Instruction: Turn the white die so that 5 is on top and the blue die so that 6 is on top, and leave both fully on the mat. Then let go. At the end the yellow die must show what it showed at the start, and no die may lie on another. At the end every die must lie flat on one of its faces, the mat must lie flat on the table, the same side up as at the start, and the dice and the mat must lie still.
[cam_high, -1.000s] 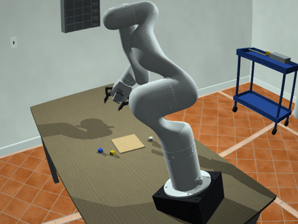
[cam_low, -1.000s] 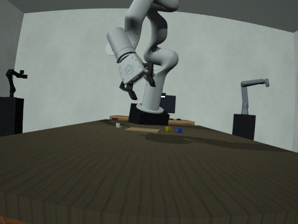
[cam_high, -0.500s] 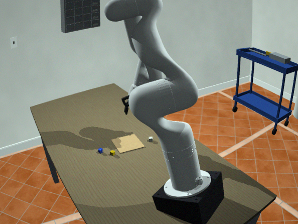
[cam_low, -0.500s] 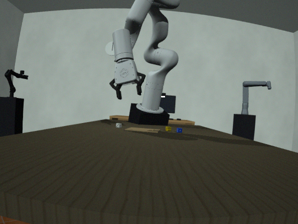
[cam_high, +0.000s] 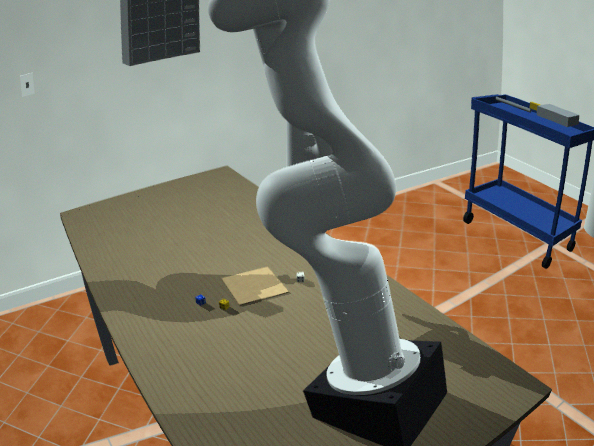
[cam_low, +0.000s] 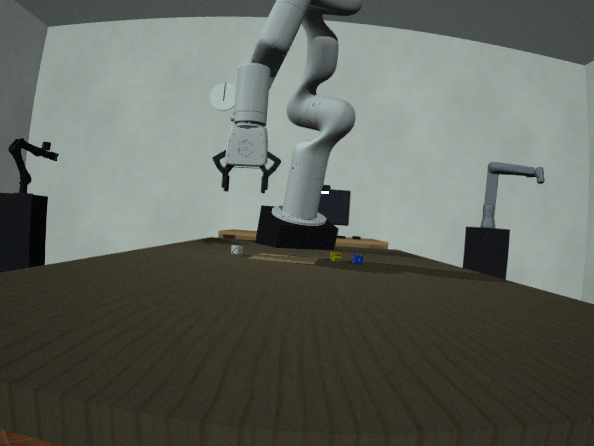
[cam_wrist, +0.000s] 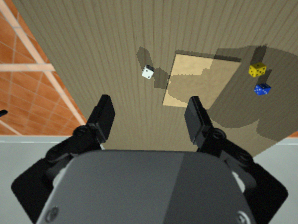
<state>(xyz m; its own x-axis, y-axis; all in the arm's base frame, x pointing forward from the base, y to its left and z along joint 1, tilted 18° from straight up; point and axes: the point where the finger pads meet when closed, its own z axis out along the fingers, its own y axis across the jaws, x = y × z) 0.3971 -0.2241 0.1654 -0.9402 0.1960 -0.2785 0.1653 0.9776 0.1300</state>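
My hand is 150 mm above the white die, 30 mm short of it and 10 mm to the left of it. From my hand the other things lie so: tan mat 160 mm below, 100 mm to the left, 90 mm ahead; yellow die 220 mm to the left, 150 mm below, 60 mm ahead; blue die 260 mm to the left, 150 mm below, 120 mm ahead.
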